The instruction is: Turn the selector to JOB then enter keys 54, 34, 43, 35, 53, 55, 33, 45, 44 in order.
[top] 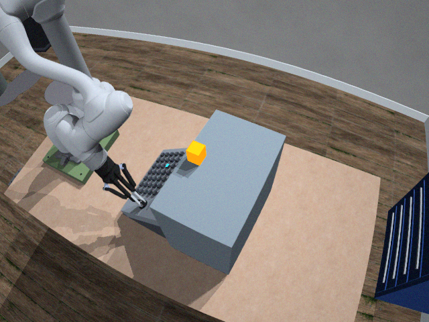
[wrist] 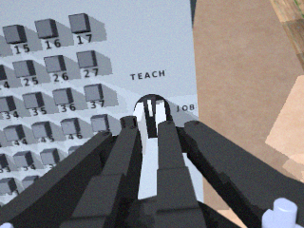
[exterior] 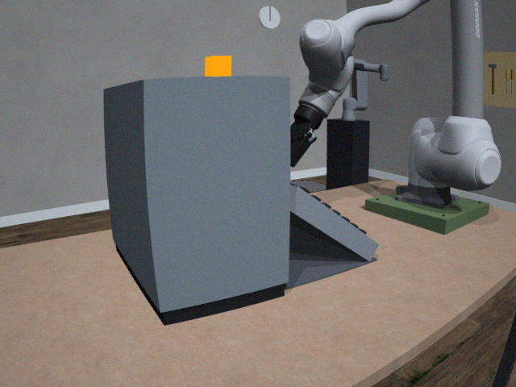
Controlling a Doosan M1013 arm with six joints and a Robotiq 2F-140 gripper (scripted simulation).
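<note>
My gripper is now 20 mm short of the black selector knob and 20 mm above it. Round my hand: key: 60 mm ahead, 180 mm to the left, 30 mm below.
</note>
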